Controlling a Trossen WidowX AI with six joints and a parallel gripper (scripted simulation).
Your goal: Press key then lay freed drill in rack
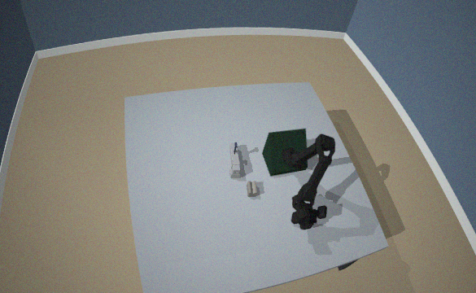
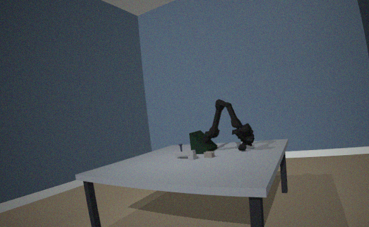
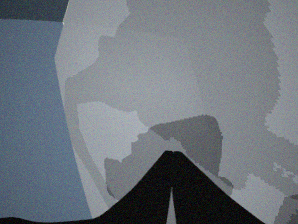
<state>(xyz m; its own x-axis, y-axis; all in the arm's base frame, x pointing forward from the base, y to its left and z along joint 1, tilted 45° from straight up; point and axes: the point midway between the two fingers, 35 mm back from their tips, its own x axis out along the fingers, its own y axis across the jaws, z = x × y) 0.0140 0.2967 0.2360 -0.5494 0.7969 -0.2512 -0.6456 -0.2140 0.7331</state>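
The dark blue key lies 500 mm to the right of my gripper tip, 270 mm ahead of it and 60 mm above it. The rest, counted from my gripper tip: rack (280 mm to the right, 250 mm ahead, 10 mm below); block (460 mm to the right, 280 mm ahead, 10 mm above); drill (450 mm to the right, 280 mm ahead, 20 mm above).
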